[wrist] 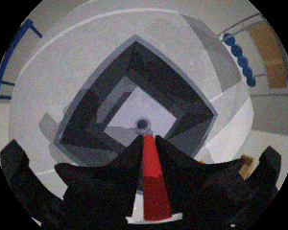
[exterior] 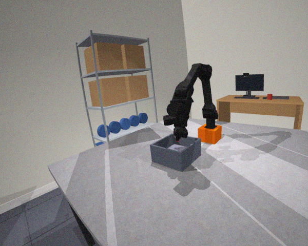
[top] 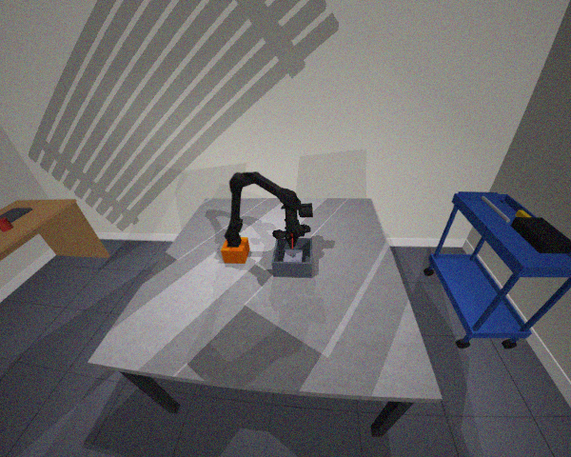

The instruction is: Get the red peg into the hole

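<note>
The red peg is 3 cm above my gripper tip and 1 cm to the left of it. The rest, counted from my gripper tip: plate (6 cm below, 1 cm to the right); grey box (8 cm below, 1 cm to the right).
</note>
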